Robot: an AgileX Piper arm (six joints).
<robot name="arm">
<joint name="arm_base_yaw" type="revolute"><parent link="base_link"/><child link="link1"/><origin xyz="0 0 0.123" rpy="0 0 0"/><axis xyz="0 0 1"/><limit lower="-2.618" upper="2.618"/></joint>
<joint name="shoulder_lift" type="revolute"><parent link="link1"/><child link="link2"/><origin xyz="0 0 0" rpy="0 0 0"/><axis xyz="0 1 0"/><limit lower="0" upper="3.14"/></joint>
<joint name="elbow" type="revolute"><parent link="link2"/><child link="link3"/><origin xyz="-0.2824 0 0.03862" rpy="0 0 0"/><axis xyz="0 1 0"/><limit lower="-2.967" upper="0"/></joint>
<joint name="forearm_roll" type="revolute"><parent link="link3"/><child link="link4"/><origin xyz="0.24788 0 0.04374" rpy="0 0 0"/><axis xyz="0.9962 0 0.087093"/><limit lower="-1.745" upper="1.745"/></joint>
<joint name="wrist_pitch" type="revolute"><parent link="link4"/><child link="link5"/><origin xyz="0 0 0" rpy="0 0 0"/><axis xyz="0 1 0"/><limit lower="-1.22" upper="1.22"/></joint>
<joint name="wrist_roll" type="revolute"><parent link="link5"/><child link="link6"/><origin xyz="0.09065 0 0.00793" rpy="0 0 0"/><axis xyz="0.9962 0 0.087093"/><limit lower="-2.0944" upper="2.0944"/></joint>
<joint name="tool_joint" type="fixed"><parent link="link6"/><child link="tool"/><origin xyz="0 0 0" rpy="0 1.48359 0"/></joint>
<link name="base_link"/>
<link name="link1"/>
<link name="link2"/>
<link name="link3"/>
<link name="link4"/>
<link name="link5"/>
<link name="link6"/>
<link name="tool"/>
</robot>
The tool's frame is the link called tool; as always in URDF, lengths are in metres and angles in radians.
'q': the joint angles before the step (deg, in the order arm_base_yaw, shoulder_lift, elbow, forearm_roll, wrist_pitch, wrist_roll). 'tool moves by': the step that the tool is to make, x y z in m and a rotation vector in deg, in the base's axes. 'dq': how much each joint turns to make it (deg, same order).
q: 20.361, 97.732, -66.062, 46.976, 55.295, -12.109
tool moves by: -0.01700, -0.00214, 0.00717, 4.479, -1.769, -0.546
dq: 0.000, -4.117, 4.749, 6.070, -1.600, -4.522
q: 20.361, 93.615, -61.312, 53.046, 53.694, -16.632
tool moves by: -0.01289, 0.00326, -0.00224, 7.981, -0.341, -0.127
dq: 0.000, -1.703, 5.043, 11.915, -0.349, -9.070
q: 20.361, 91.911, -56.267, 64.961, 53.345, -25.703
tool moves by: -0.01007, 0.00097, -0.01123, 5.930, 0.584, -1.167
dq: 0.000, -0.317, 5.281, 10.574, -0.143, -8.520
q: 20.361, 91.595, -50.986, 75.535, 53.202, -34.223
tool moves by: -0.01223, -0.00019, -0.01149, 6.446, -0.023, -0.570
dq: -0.001, -0.070, 5.684, 11.081, 2.052, -10.220
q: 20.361, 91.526, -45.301, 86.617, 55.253, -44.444
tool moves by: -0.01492, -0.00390, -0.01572, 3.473, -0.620, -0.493
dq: 0.000, -0.001, 6.144, 7.839, 1.851, -9.529
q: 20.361, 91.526, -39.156, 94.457, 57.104, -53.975
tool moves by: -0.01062, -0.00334, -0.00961, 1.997, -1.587, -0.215
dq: 0.000, 0.000, 4.092, 4.869, 1.612, -7.232
